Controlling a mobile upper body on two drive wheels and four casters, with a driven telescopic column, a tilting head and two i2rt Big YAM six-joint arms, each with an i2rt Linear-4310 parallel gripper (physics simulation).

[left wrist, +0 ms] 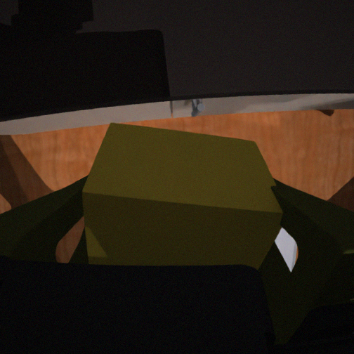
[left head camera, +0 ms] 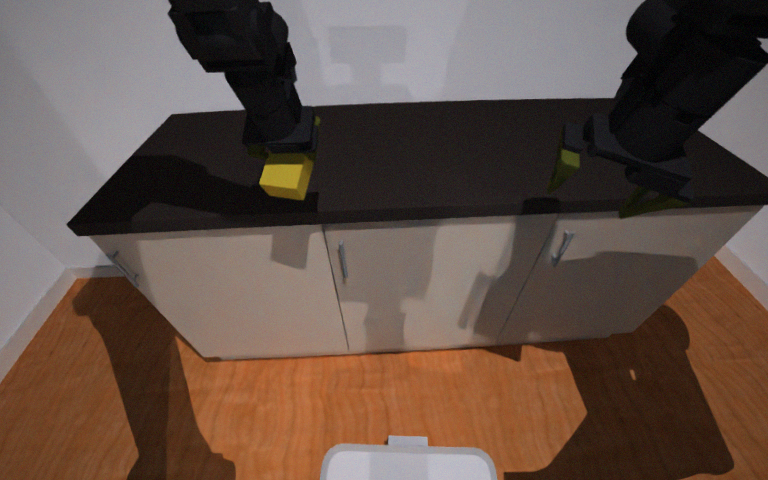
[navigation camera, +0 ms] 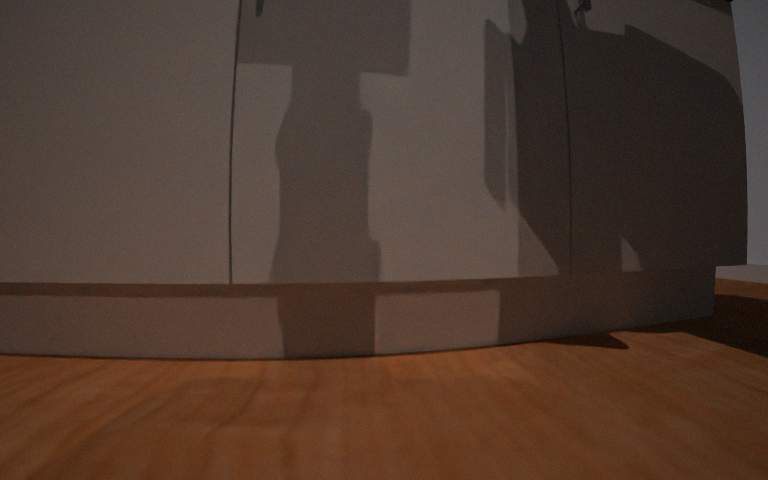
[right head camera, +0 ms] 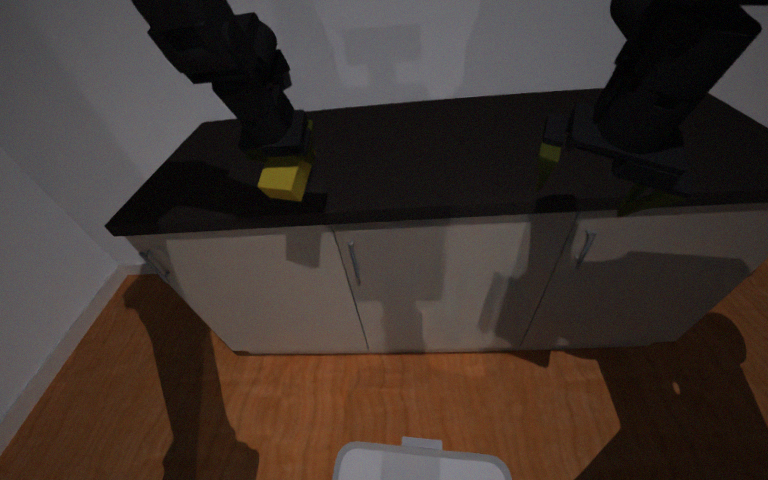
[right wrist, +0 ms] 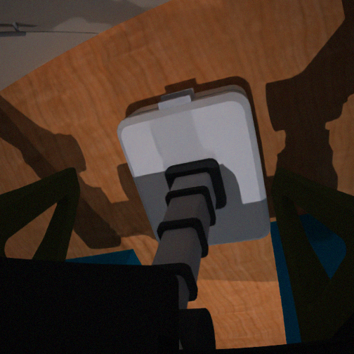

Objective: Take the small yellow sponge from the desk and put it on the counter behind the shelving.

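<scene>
The small yellow sponge is a block held between the fingers of my left gripper, which is shut on it. In the head views it hangs over the left part of the dark counter, near the front edge. A dark shadow lies on the top beside it. My right gripper is open, with nothing between its fingers, over the counter's right front edge. The shelving and the desk do not show in the head views.
White cabinet doors with handles form the counter's front. My light base stands on the wooden floor before it. A white wall rises behind, and walls flank both ends.
</scene>
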